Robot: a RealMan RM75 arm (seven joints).
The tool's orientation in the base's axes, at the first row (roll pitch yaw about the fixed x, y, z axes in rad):
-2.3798, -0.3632, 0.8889
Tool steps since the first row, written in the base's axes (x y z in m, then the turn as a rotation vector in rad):
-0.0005, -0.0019, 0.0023, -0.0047, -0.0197, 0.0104
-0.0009, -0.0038, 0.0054, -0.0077, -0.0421, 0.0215
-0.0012, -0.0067, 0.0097, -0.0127, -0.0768, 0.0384
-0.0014, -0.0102, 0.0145, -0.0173, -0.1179, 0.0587
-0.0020, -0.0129, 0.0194, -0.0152, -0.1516, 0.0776
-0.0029, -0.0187, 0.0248, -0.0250, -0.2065, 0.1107
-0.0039, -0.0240, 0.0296, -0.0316, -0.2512, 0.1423
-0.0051, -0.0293, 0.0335, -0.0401, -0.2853, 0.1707
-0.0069, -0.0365, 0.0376, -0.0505, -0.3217, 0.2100
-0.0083, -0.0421, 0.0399, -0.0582, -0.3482, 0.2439
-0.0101, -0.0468, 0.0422, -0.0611, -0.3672, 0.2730
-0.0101, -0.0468, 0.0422, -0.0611, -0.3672, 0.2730
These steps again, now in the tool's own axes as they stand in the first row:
-0.0009, -0.0013, -0.0026, -0.0134, -0.0048, -0.0178
-0.0014, -0.0031, -0.0057, -0.0275, -0.0082, -0.0384
-0.0021, -0.0053, -0.0104, -0.0496, -0.0135, -0.0700
-0.0031, -0.0076, -0.0158, -0.0749, -0.0189, -0.1081
-0.0036, -0.0105, -0.0206, -0.0914, -0.0207, -0.1430
-0.0065, -0.0131, -0.0276, -0.1253, -0.0345, -0.1966
-0.0092, -0.0155, -0.0338, -0.1504, -0.0477, -0.2439
-0.0124, -0.0175, -0.0393, -0.1700, -0.0631, -0.2815
-0.0172, -0.0195, -0.0460, -0.1886, -0.0862, -0.3273
-0.0213, -0.0205, -0.0506, -0.2003, -0.1065, -0.3642
-0.0249, -0.0220, -0.0545, -0.2055, -0.1223, -0.3948
-0.0249, -0.0220, -0.0545, -0.2055, -0.1223, -0.3948

